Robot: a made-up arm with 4 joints.
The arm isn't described. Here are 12 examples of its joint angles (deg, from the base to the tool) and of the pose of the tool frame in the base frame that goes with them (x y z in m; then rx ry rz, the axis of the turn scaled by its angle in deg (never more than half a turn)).
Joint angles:
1: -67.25 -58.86 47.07 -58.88
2: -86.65 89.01 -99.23 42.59
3: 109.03 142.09 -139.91 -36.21
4: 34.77 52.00 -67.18 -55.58
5: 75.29 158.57 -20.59 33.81
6: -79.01 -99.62 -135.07 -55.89
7: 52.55 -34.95 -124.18 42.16
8: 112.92 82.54 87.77 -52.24
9: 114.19 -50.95 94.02 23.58
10: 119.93 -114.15 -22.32 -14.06
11: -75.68 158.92 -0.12 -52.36
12: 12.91 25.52 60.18 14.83
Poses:
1: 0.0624 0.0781 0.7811 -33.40 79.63 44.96
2: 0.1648 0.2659 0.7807 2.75 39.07 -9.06
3: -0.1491 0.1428 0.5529 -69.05 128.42 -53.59
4: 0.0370 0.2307 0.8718 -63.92 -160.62 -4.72
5: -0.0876 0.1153 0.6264 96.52 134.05 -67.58
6: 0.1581 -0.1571 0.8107 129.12 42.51 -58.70
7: -0.1027 -0.0452 1.0301 29.18 -86.61 -143.97
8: -0.1441 0.0495 0.6900 -169.54 -9.67 44.12
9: -0.1101 0.0750 0.7464 -37.25 0.78 -12.27
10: -0.0213 -0.0963 0.7486 30.60 -5.76 -106.02
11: -0.0269 0.0486 0.8538 87.87 -101.19 64.93
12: -0.0154 0.0839 0.8231 -106.09 30.19 42.00
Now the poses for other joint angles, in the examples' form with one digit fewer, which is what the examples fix.
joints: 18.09 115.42 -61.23 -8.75
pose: -0.151 0.229 0.814 -6.6 -118.2 45.3
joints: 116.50 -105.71 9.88 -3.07
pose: -0.028 -0.047 0.783 29.0 -13.5 -75.3
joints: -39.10 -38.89 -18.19 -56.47
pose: 0.068 0.017 0.714 -94.0 4.2 37.8
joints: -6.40 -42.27 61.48 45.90
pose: 0.005 0.037 0.809 -65.9 118.0 -5.3
